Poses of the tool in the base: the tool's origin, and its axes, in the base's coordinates. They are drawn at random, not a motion.
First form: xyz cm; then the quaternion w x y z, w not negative.
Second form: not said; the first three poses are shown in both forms.
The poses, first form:
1: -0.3, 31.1, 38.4, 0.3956, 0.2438, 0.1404, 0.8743
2: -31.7, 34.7, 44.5, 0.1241, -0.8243, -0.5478, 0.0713
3: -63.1, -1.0, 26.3, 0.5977, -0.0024, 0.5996, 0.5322
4: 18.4, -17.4, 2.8, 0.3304, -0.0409, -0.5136, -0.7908
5: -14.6, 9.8, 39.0, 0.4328, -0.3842, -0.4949, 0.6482
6: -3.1, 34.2, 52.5, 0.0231, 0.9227, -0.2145, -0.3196
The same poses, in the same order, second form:
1: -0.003, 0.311, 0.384, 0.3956, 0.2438, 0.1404, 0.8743
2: -0.317, 0.347, 0.445, 0.1241, -0.8243, -0.5478, 0.0713
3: -0.631, -0.010, 0.263, 0.5977, -0.0024, 0.5996, 0.5322
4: 0.184, -0.174, 0.028, 0.3304, -0.0409, -0.5136, -0.7908
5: -0.146, 0.098, 0.390, 0.4328, -0.3842, -0.4949, 0.6482
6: -0.031, 0.342, 0.525, 0.0231, 0.9227, -0.2145, -0.3196
